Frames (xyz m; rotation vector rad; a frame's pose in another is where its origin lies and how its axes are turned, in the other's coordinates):
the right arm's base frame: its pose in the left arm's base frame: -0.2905 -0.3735 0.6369 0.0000 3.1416 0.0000
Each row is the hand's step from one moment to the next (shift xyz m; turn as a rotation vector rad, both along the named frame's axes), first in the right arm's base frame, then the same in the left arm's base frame.
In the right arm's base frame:
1: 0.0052 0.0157 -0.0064 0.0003 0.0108 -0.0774
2: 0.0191 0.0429 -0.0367 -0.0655 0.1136 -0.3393
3: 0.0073 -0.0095 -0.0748 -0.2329 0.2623 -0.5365
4: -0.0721 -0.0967 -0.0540 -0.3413 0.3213 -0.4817
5: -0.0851 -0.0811 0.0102 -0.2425 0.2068 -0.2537
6: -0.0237 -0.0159 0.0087 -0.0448 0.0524 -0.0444
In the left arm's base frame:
1: -0.0052 0.0157 0.0064 -0.0003 0.0108 0.0774
2: -0.0191 0.0429 0.0367 0.0655 0.1136 0.3393
3: -0.0073 -0.0095 0.0748 0.2329 0.2623 0.5365
4: 0.0721 -0.0967 0.0540 0.3413 0.3213 0.4817
5: 0.0851 -0.0811 -0.0102 0.2425 0.2068 0.2537
6: 0.0237 -0.0159 -0.0087 0.0448 0.0524 0.0444

